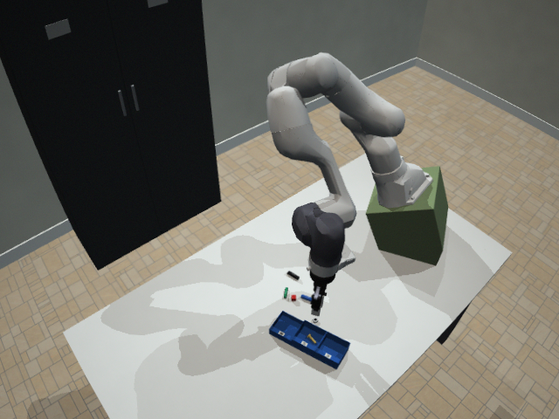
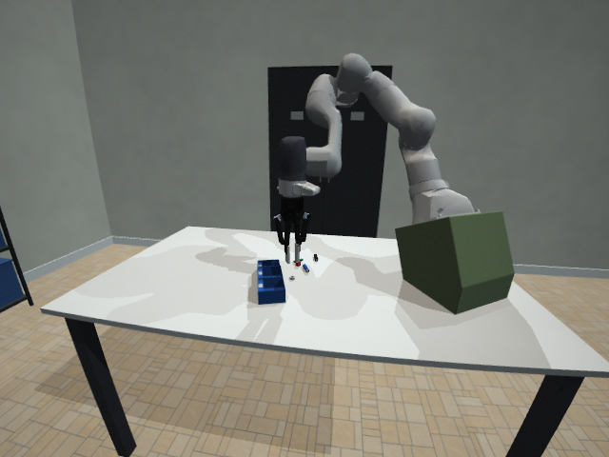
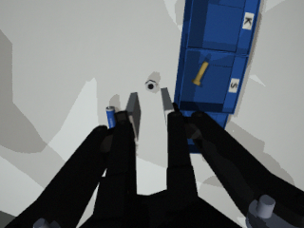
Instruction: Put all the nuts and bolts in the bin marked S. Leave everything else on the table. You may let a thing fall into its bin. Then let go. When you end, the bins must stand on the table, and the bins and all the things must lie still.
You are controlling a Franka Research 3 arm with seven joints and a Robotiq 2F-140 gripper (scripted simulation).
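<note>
Now: the grey nut 10 cm below my hand. Round my hand: blue piece (10 cm below, 8 cm to the right, 3 cm behind); bolt (9 cm below, 6 cm ahead, 5 cm to the left); blue bin (8 cm below, 7 cm ahead, 5 cm to the left).
</note>
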